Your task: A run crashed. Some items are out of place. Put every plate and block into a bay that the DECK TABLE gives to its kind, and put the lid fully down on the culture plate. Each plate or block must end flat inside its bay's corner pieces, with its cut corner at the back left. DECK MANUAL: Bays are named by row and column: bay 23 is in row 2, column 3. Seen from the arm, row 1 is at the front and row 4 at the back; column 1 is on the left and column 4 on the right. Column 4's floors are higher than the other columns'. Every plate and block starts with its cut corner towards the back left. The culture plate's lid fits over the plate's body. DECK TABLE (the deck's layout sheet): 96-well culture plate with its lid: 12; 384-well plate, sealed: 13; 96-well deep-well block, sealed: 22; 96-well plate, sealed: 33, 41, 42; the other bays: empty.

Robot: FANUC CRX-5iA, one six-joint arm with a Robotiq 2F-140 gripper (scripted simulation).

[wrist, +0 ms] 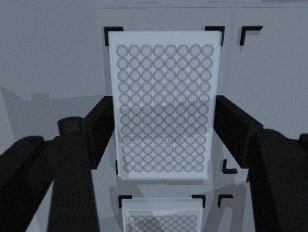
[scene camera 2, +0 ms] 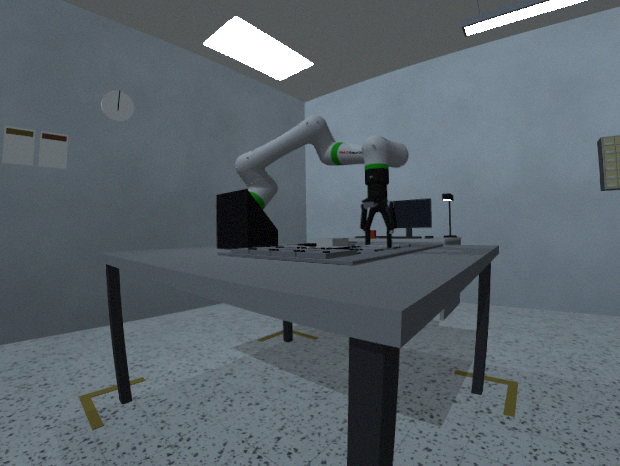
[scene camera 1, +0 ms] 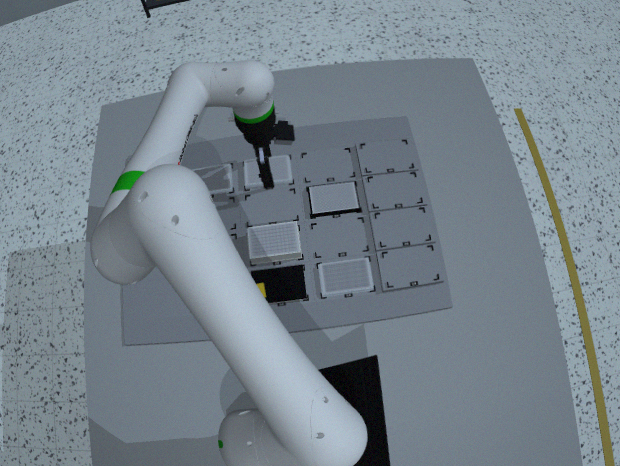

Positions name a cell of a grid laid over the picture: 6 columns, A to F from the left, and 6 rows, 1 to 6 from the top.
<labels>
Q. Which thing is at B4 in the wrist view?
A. My gripper.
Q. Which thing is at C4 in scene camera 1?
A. A black lid.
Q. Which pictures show my gripper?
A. The wrist view, scene camera 2 and scene camera 1: all of them.
</labels>
